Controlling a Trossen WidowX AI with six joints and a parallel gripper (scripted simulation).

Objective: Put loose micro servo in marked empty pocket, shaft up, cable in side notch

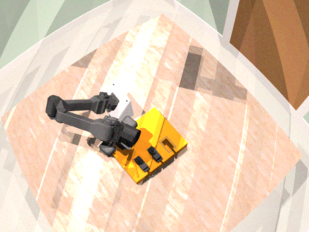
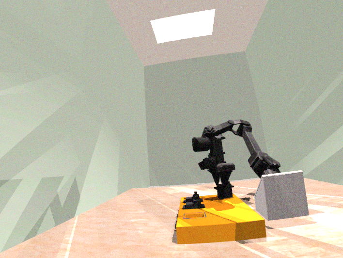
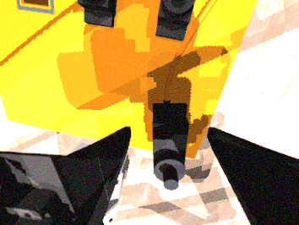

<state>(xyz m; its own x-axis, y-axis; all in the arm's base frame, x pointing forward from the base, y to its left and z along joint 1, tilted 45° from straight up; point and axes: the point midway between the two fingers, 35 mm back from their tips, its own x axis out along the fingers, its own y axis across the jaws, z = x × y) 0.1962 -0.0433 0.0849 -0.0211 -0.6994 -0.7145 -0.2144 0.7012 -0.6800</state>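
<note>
My gripper tip is 1 cm short of the yellow deck, 9 cm to the right of it and 7 cm above it.
</note>
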